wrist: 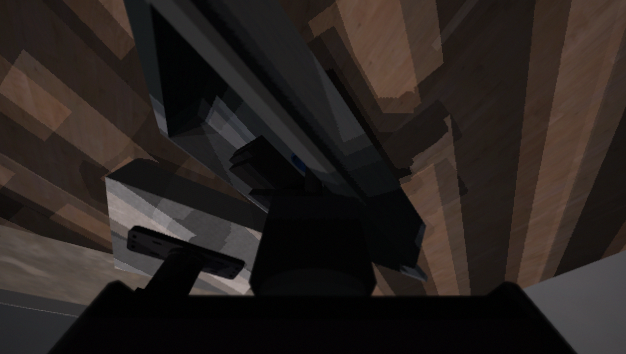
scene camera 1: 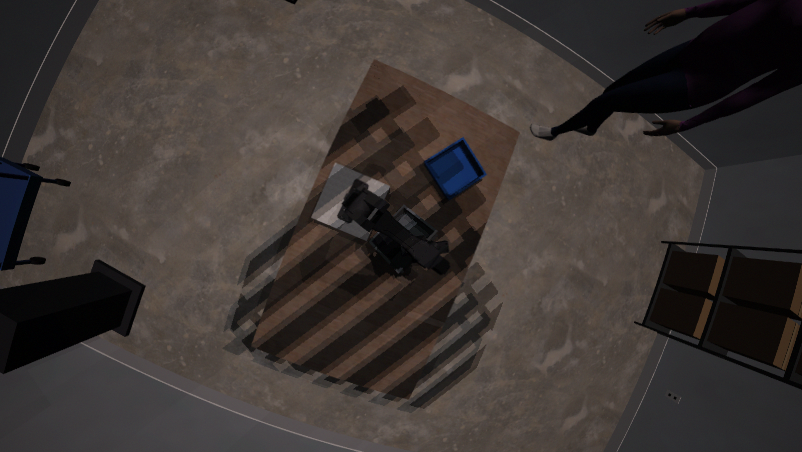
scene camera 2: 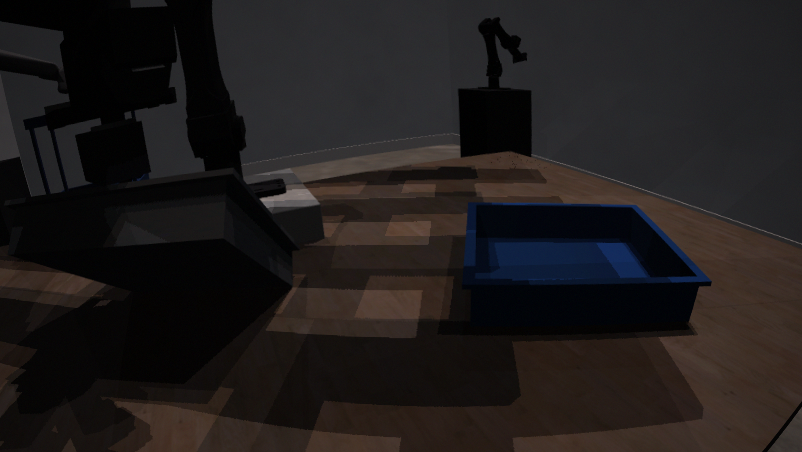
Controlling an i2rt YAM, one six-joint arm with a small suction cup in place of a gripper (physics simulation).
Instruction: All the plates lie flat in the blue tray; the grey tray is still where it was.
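Frame: origin at the arm's base, x ahead, y left, z up, level; centimetres.
Where they show: end effector, tool point: (scene camera 2: 146,260); arm's base, origin of the base link: (wrist: 190,253).
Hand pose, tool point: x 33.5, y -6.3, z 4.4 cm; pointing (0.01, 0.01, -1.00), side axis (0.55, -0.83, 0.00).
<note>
Each offset is from my tool point to the centre of the thing. Level surfaces: height alone.
The grey tray {dy +0.7, dx -5.2, dz -1.2 cm} (scene camera 1: 421,219) (scene camera 2: 259,238) (wrist: 345,131) is steeply tilted, with one side off the table, in scene camera 2 and the wrist view. My suction gripper (wrist: 300,162) has its small blue cup against the tray's inner side, and the tray hangs on it. In scene camera 2 the cup is hidden behind the tray wall. A dark block-like shape shows beside the cup in the wrist view; I cannot tell what it is. The blue tray {dy +43.5, dx +4.1, dz -7.1 cm} (scene camera 1: 467,175) (scene camera 2: 584,306) stands flat on the table. Shadows and light patches lie on its floor. I can make out no plates.
A pale block (scene camera 1: 331,196) (scene camera 2: 300,220) (wrist: 145,207) under the arm's base stands at the table's {dz -9.7 cm} (scene camera 1: 359,342) left edge. Another arm on a black pedestal (scene camera 2: 494,120) stands beyond the table. A person (scene camera 1: 645,84) and a shelf rack (scene camera 1: 725,272) are off to the right.
</note>
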